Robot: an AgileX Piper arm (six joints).
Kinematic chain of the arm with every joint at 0, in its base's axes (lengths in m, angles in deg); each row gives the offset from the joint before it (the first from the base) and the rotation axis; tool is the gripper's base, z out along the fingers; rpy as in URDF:
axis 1: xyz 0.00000 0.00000 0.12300 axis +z
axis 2: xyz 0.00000 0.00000 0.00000 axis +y
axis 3: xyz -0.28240 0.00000 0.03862 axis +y
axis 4: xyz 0.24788 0.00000 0.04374 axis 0.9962 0 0.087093
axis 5: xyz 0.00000 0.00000 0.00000 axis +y
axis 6: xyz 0.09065 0.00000 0.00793 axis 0.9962 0 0.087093
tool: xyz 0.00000 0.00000 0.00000 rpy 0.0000 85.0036 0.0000
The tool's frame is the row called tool.
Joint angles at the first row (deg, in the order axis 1, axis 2, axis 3, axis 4, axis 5, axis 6):
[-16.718, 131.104, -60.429, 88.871, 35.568, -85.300]
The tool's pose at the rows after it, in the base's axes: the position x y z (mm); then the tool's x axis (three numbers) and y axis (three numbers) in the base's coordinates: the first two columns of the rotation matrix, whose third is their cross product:
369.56 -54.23 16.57 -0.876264 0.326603 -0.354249 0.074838 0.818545 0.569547
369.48 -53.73 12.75 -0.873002 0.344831 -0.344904 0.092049 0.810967 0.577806
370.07 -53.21 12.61 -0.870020 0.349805 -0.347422 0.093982 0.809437 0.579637
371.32 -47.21 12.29 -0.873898 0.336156 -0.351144 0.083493 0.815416 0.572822
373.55 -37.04 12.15 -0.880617 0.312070 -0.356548 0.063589 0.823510 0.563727
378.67 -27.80 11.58 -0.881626 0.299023 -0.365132 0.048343 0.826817 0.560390
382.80 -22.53 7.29 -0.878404 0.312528 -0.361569 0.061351 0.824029 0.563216
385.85 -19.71 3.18 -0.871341 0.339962 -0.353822 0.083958 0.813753 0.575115
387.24 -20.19 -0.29 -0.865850 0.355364 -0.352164 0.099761 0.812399 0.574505
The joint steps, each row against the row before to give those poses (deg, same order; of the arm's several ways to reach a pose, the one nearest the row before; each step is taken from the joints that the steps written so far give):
[0.123, 1.472, -0.852, 0.735, 0.506, 0.239]
[0.062, 0.675, -0.002, 1.307, 0.048, -0.233]
[0.106, 0.063, 0.000, 0.741, 0.000, -0.395]
[1.057, -0.001, 0.001, 0.432, -0.550, -0.346]
[1.752, 0.001, -0.127, 0.417, -0.715, -0.302]
[1.661, 0.421, -0.861, 0.930, -0.500, -0.177]
[1.038, 1.021, -0.867, 1.747, -0.574, 0.002]
[0.542, 0.980, -0.639, 2.148, -0.050, -0.004]
[0.079, 0.668, -0.342, 1.419, -0.443, -0.501]

